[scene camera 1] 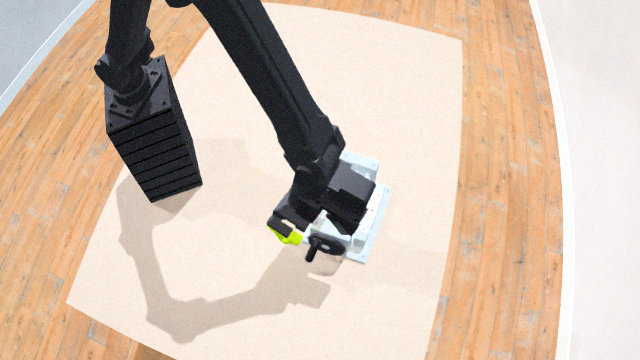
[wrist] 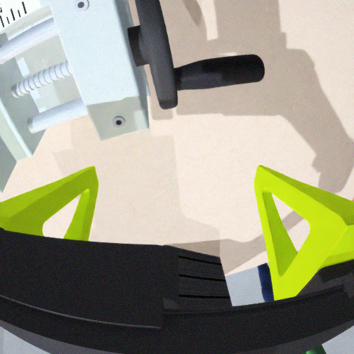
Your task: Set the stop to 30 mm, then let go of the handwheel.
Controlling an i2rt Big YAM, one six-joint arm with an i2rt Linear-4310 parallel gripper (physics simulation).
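Places are measured from the arm's base along level axes (x right, y down, z ahead), in centimetres.
Where they show: gripper, between the fingertips: (scene camera 1: 296, 224); arm's base, origin of its link: (scene camera 1: 135, 93).
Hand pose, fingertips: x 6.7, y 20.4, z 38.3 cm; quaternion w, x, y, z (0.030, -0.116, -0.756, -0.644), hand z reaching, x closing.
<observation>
Things, the pixels of their centre, and the offset from my fingertips. "spot": a spot on its surface instead. Level surfaces: height alone.
- pale blue stop unit, a spot on its surface: (scene camera 1: 378, 220) spot: dx -11.1, dy +10.5, dz +15.1 cm
- crank handle, middle of its body: (scene camera 1: 312, 250) dx +3.6, dy +2.0, dz +4.6 cm
- pale mat, height of its surface: dy +11.5 cm
The pale blue stop unit (scene camera 1: 378, 220) (wrist: 102, 65) stands on the mat, partly under the arm in the scene view. Its black handwheel (scene camera 1: 338, 246) (wrist: 161, 55) is on its near end, with a crank handle (scene camera 1: 311, 251) (wrist: 220, 72) sticking outward. In the wrist view, the moving stop (wrist: 12, 127) shows in part at the left edge. A corner of the scale (wrist: 15, 16) shows there with some tick marks; the numbers and red pointer are out of view, so the setting cannot be read. My gripper (scene camera 1: 322, 235) (wrist: 175, 174) is open and empty, close to the handwheel and not holding it.
A pale mat (scene camera 1: 400, 100) lies on the wooden floor (scene camera 1: 505, 200). The arm's black ribbed pedestal (scene camera 1: 165, 155) (wrist: 200, 272) stands at the left in the scene view and shows low in the wrist view. The arm reaches over the stop unit from the top.
</observation>
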